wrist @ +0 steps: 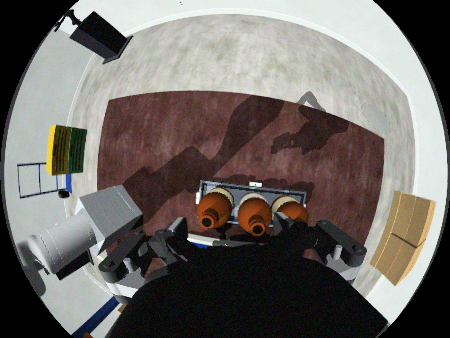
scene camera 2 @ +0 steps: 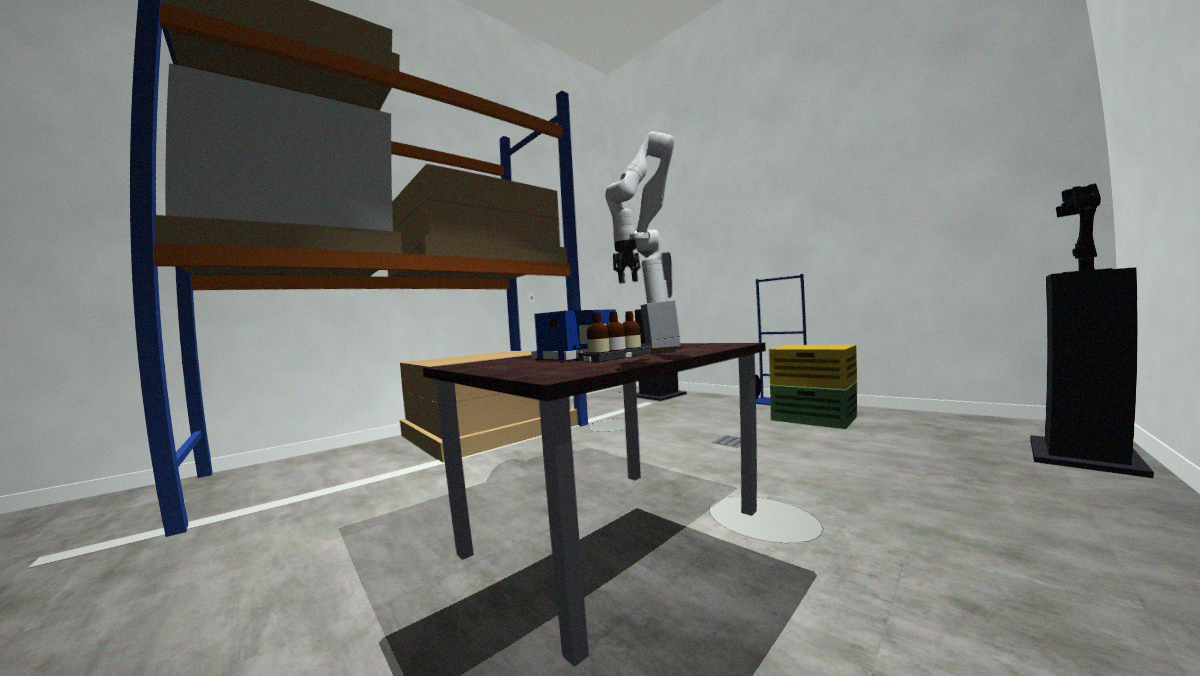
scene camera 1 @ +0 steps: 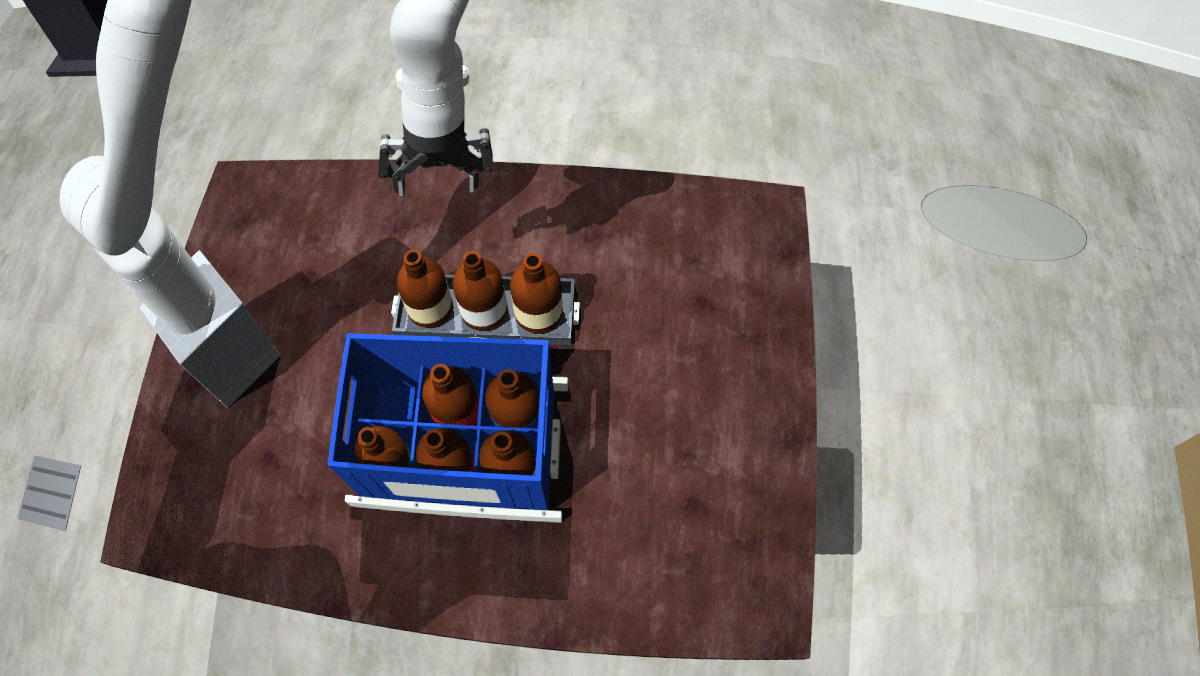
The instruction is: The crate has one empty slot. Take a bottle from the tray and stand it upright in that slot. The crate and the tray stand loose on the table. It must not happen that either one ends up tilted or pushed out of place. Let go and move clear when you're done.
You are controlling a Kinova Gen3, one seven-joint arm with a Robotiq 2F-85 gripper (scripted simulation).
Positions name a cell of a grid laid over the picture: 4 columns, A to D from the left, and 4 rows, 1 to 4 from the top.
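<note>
Scene camera 1: my gripper (scene camera 1: B2), a crate (scene camera 1: B3), a grey tray (scene camera 1: B2), a white rail (scene camera 1: B3). Scene camera 2: the crate (scene camera 2: B2), my gripper (scene camera 2: C2). Wrist view: the grey tray (wrist: C3), my gripper (wrist: C3).
</note>
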